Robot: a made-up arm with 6 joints.
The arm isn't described. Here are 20 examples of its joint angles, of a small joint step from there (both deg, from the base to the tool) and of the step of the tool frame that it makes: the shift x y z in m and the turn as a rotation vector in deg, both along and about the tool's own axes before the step.
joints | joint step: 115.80 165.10 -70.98 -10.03 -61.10 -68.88 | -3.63 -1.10 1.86 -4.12 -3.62 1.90
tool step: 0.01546 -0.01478 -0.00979 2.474 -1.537 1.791
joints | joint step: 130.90 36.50 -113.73 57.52 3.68 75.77 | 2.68 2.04 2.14 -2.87 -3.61 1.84
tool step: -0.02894 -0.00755 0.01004 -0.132 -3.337 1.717
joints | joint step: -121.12 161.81 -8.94 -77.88 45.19 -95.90 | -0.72 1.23 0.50 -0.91 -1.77 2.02
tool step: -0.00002 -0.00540 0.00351 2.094 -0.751 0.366
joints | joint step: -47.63 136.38 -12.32 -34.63 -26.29 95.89 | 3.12 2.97 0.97 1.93 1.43 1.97
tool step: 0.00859 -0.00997 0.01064 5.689 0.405 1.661
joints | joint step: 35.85 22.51 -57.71 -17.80 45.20 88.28 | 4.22 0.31 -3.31 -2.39 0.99 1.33
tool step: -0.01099 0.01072 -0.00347 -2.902 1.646 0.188
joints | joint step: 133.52 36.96 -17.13 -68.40 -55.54 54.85 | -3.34 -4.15 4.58 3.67 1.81 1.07
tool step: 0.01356 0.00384 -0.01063 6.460 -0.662 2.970
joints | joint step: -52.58 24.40 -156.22 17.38 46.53 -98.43 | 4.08 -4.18 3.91 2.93 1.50 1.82
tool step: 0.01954 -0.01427 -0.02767 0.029 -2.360 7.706
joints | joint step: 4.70 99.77 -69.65 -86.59 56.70 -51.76 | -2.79 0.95 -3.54 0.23 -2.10 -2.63
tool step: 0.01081 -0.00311 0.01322 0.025 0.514 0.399
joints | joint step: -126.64 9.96 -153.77 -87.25 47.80 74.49 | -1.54 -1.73 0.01 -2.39 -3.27 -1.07
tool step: -0.02598 0.01087 -0.01297 -3.510 -4.601 -2.049
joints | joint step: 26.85 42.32 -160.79 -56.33 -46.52 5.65 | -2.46 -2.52 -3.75 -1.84 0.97 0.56
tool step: -0.03528 -0.01682 0.01908 -0.015 -3.675 -5.311
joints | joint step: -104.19 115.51 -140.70 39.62 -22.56 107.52 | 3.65 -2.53 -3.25 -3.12 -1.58 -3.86
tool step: 0.05345 0.00867 -0.00568 -2.492 6.850 -2.520
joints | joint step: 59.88 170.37 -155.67 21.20 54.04 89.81 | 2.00 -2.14 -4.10 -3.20 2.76 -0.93
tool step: 0.02703 0.01449 -0.02214 -2.447 -0.598 -6.138
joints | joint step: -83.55 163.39 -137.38 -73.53 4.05 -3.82 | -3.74 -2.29 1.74 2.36 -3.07 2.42
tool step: 0.03014 -0.02274 -0.00606 1.416 0.163 6.169
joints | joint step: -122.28 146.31 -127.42 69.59 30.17 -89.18 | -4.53 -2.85 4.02 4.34 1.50 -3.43
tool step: 0.00334 -0.03190 -0.02948 2.312 -0.643 2.539
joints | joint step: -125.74 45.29 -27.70 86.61 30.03 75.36 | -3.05 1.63 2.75 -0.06 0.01 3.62
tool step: -0.01651 0.00425 0.00622 -1.813 -4.083 6.516
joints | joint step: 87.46 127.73 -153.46 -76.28 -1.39 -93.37 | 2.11 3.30 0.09 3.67 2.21 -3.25
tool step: -0.04022 -0.00707 0.00427 -1.008 -3.839 1.463
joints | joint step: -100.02 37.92 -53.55 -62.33 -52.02 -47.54 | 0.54 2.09 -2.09 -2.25 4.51 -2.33
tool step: 0.01193 0.01215 0.00782 -4.183 1.387 -3.487
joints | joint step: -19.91 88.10 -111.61 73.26 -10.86 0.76 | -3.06 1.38 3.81 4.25 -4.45 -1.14
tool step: -0.01629 -0.03709 0.00626 6.209 -5.821 0.402
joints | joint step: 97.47 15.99 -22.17 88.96 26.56 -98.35 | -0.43 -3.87 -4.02 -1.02 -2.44 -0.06
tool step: -0.02107 -0.00131 -0.01502 3.999 -6.118 -4.453
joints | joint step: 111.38 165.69 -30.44 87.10 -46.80 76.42 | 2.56 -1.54 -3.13 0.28 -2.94 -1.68
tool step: 0.01527 0.01354 -0.01355 -5.670 3.037 0.588
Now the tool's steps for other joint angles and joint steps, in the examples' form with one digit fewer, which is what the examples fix.
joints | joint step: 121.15 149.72 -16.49 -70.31 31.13 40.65 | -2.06 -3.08 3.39 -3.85 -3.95 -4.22
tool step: 0.0108 0.0074 -0.0010 -2.78 -4.28 -6.50
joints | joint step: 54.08 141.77 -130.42 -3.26 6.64 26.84 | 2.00 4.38 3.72 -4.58 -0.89 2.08
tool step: 0.0637 -0.0059 0.0187 1.33 7.20 -3.12
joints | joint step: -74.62 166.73 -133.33 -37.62 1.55 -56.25 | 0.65 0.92 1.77 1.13 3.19 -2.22
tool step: -0.0043 0.0245 0.0031 -5.35 0.92 -1.53
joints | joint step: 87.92 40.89 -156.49 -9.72 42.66 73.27 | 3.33 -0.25 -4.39 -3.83 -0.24 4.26
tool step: -0.0319 0.0082 -0.0104 -3.60 -3.72 5.33
